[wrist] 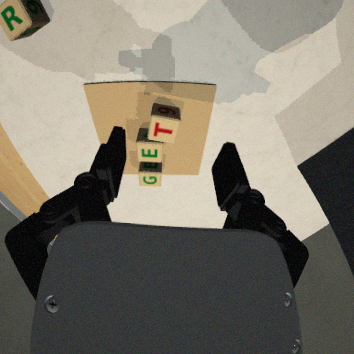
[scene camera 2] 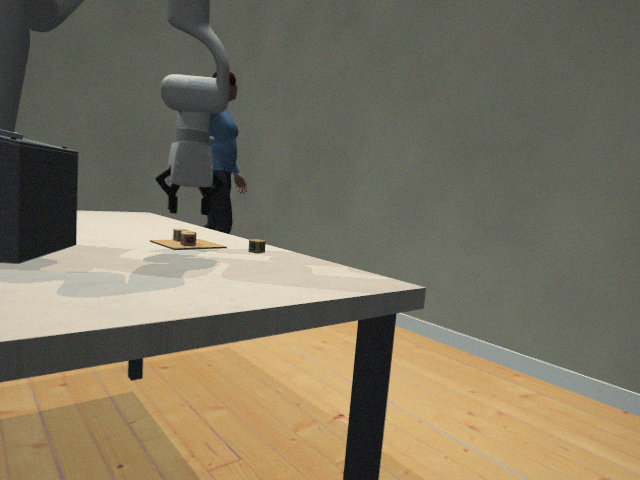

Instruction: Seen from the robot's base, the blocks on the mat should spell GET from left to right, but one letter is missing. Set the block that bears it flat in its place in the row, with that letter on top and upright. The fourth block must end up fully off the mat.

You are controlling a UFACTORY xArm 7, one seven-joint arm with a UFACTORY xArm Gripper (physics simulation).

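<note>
The mat (scene camera 2: pixel 209 245) (wrist: pixel 190 135) carries three blocks. In the wrist view the G block (wrist: pixel 150 179) is lowest, the E block (wrist: pixel 150 152) is above it, and the T block (wrist: pixel 162 130) is above that. The T block (scene camera 2: pixel 188 238), with a red character on its side, sits slightly turned and shifted right of the line of G and E, close to E. The R block (scene camera 2: pixel 256 245) (wrist: pixel 15 19) stands on the table off the mat, R on top. My gripper (scene camera 2: pixel 189 211) (wrist: pixel 172 148) is open and empty, above the mat and its blocks.
The table (scene camera 2: pixel 310 289) (wrist: pixel 260 165) extends around the mat. A dark box-like base (scene camera 2: pixel 46 201) stands at the left in the scene view. A person (scene camera 2: pixel 223 139) in a blue top stands beyond the table, behind the arm.
</note>
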